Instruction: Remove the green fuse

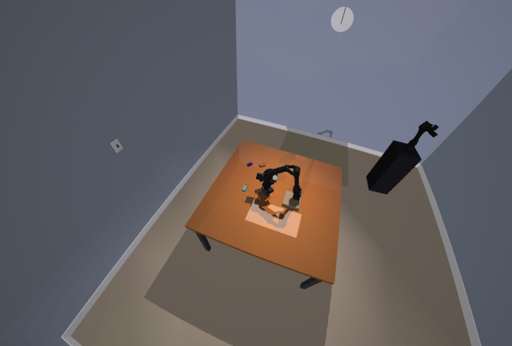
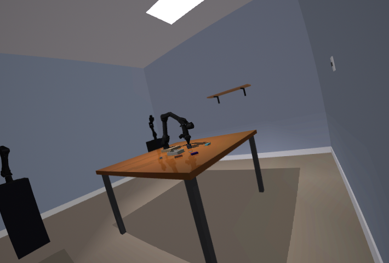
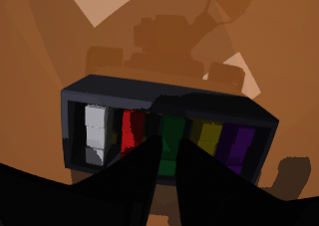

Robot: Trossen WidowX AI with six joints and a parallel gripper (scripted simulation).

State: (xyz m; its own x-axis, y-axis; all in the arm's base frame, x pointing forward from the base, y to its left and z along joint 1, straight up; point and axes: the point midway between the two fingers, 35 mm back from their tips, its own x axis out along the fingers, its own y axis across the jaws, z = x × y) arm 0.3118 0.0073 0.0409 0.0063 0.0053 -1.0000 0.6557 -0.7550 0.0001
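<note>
Now: gripper tip 2 cm past the grey tray, 21 cm to the left of it and 3 cm above it. The rest, counted from my gripper tip: blue piece: 26 cm ahead, 32 cm to the right, 3 cm below; cyan piece: 21 cm ahead, 2 cm to the left, 3 cm below.
</note>
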